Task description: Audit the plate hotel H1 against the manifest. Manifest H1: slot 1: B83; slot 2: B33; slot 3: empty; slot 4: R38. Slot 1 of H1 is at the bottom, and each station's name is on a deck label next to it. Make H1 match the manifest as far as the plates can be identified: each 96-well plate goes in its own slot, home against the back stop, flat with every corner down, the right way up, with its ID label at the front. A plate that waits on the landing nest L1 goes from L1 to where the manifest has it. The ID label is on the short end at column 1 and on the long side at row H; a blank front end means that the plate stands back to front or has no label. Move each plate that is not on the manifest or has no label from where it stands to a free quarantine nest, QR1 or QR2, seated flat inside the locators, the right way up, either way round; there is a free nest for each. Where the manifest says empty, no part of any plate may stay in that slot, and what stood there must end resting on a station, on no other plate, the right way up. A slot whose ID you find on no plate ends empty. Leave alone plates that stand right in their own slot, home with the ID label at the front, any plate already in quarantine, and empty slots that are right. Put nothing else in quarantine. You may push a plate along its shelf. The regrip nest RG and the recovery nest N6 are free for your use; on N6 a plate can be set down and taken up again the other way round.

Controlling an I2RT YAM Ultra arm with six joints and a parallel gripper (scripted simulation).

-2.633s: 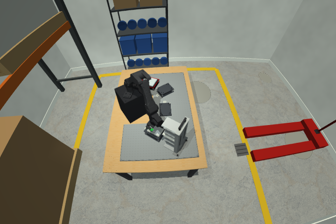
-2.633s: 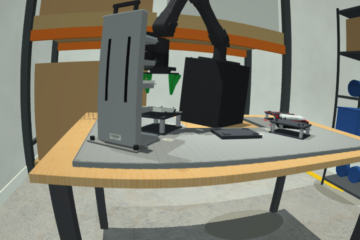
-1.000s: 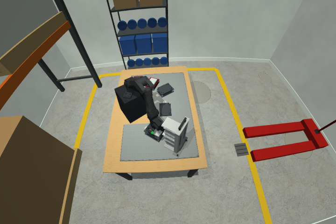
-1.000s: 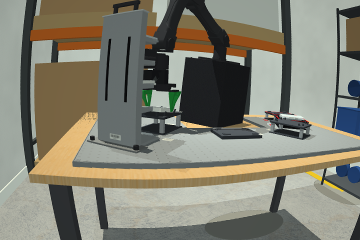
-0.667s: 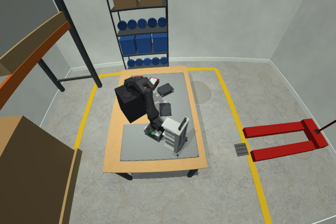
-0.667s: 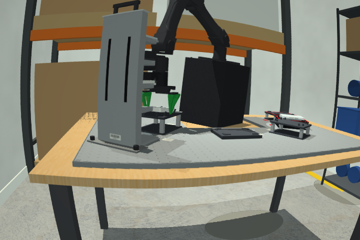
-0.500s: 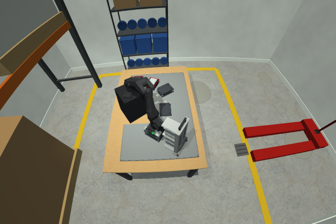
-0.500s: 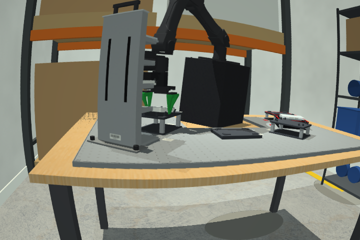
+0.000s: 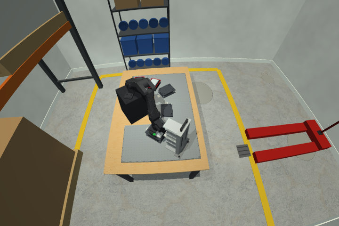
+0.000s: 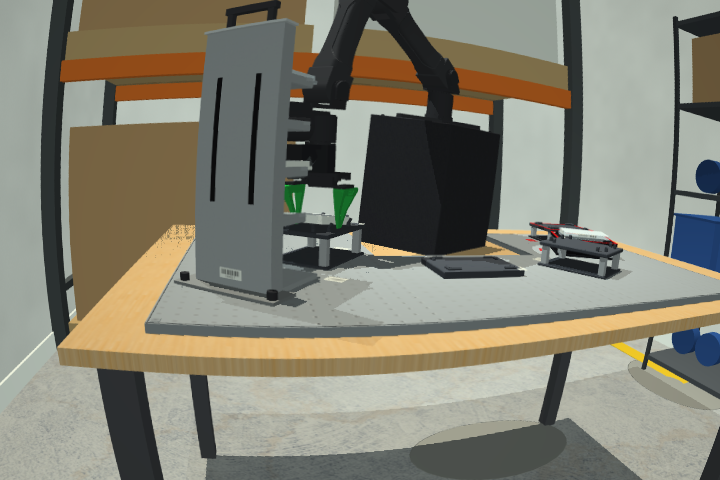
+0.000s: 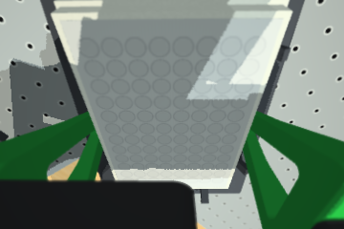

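The dark regrip nest is 1 cm behind my hand and 1 cm below it. The rest, counted from my hand: RG label: 10 cm behind, 4 cm to the left, 7 cm below; then grey plate hotel H1: 23 cm ahead, 10 cm to the right, 12 cm above; then H1 deck label: 15 cm ahead, 4 cm to the left, 7 cm below.
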